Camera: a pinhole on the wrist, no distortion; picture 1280 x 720 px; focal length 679.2 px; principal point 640.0 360.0 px. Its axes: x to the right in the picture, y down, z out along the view. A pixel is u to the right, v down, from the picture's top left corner.
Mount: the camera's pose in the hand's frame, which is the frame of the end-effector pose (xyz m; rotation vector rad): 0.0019 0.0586 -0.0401 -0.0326 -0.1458 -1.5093
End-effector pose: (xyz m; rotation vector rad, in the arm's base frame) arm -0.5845 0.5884 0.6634 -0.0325 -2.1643 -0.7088
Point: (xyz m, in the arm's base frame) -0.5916 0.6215 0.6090
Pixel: 1171.5 25.8
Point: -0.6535 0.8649 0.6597
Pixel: 288.6 378.0
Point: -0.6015 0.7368 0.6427
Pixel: 462.6 242.2
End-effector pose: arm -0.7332 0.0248 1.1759 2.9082 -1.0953 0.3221
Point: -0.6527 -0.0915 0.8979
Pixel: 746.5 567.8
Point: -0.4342 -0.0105 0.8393
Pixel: 1106.4 691.5
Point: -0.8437 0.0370 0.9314
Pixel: 650.8 56.6
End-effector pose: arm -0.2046 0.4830 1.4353 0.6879 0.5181 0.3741
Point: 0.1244 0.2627 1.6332
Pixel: 934.7 539.7
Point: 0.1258 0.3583 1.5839
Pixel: 924.3 692.9
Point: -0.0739 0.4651 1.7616
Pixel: 463.3 399.9
